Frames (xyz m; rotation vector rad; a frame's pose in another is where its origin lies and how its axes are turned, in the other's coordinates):
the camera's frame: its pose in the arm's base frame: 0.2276 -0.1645 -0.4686 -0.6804 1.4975 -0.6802
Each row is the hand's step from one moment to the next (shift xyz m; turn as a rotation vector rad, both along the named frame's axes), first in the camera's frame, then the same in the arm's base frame.
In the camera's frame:
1: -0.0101 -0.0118 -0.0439 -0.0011 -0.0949 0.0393
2: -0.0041 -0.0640 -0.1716 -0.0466 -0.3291 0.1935
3: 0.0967 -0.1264 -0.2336 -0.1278 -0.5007 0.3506
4: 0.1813 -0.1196 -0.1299 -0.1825 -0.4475 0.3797
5: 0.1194 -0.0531 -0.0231 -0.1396 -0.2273 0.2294
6: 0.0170 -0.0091 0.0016 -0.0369 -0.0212 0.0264
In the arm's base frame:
1: -0.0434 0.0007 0.0169 0.0407 -0.0611 0.0718
2: -0.1704 -0.0358 0.0568 0.1996 -0.1802 0.2749
3: -0.2346 -0.1522 0.0411 0.3617 -0.2317 0.4533
4: -0.1337 -0.2137 -0.0220 0.3917 -0.1560 0.4472
5: -0.0260 -0.1250 -0.0360 0.2369 -0.0440 0.2563
6: 0.0012 -0.0189 -0.0041 0.0278 0.0140 0.0392

